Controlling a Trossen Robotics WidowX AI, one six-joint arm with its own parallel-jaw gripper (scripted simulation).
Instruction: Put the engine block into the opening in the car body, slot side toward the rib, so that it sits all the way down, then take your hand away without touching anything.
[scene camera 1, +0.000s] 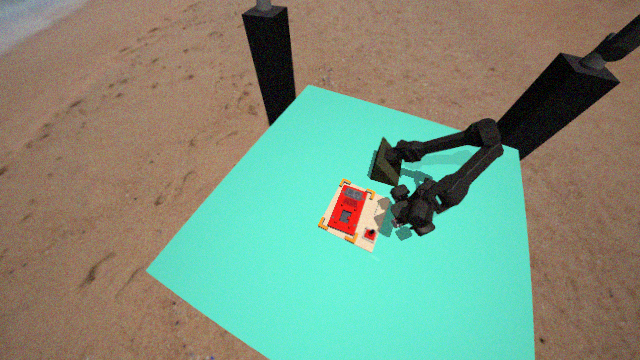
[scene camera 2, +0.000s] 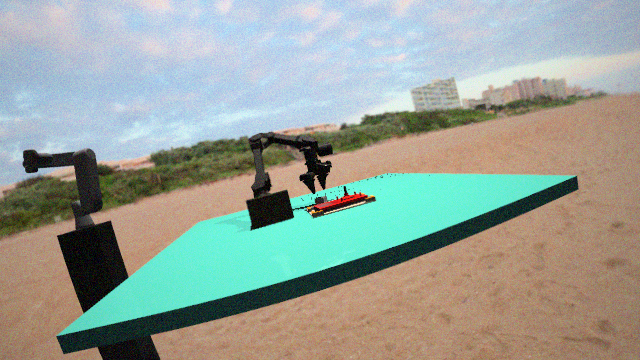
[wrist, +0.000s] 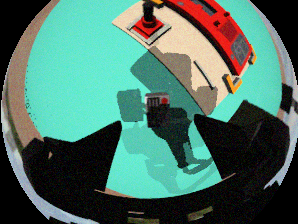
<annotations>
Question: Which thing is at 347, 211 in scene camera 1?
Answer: A red car body.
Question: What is my gripper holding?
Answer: Nothing.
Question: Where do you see my gripper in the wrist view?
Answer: At 158, 121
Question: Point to an engine block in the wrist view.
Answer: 157, 105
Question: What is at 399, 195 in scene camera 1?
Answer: My gripper.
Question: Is my gripper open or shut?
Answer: Open.
</annotations>
